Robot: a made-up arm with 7 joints. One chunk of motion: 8 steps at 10 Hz.
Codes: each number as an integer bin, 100 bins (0 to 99) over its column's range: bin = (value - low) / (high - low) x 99, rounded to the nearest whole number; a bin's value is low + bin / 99 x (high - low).
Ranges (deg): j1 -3..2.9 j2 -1.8..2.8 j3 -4.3..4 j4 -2.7..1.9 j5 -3..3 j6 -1.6..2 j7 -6.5..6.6
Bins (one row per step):
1: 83 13 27 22 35 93 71
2: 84 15 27 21 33 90 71
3: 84 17 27 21 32 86 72
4: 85 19 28 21 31 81 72
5: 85 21 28 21 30 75 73
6: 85 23 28 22 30 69 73
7: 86 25 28 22 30 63 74
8: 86 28 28 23 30 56 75
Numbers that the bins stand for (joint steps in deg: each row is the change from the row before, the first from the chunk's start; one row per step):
1: 1.946 -1.196 -2.036 -1.678 -0.879 1.782 2.895
2: 2.006 -1.103 -2.036 -1.724 -1.000 1.673 2.895
3: 2.006 -1.010 -2.036 -1.724 -1.061 1.527 3.027
4: 2.066 -0.917 -1.953 -1.724 -1.121 1.345 3.027
5: 2.066 -0.824 -1.953 -1.724 -1.182 1.127 3.160
6: 2.066 -0.731 -1.953 -1.678 -1.182 0.909 3.160
7: 2.125 -0.638 -1.953 -1.678 -1.182 0.691 3.292
8: 2.125 -0.499 -1.953 -1.631 -1.182 0.436 3.424

